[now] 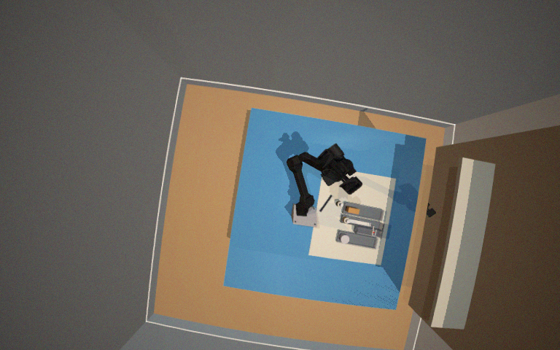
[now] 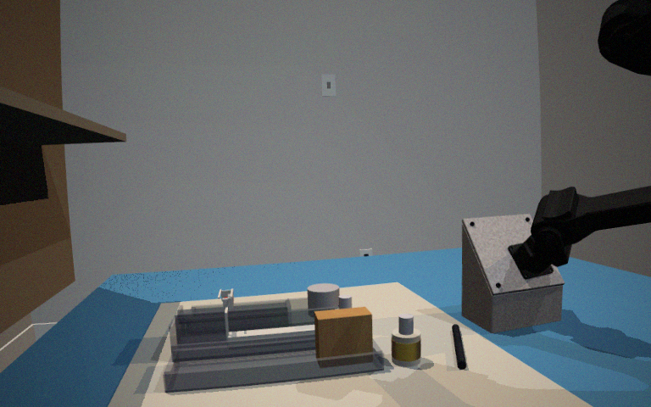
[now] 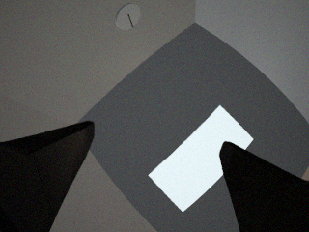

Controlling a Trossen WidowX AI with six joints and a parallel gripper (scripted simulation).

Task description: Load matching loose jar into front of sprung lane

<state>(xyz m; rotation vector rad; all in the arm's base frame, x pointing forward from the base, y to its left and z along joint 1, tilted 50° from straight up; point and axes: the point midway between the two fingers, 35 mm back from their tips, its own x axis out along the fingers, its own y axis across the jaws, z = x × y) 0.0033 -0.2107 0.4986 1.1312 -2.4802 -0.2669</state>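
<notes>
Now: gripper tip 340 mm short of the brown box, 200 mm to the left of it and 580 mm above it. The rest, counted from my gripper tip: black pen: 170 mm ahead, 180 mm to the right, 610 mm below.
</notes>
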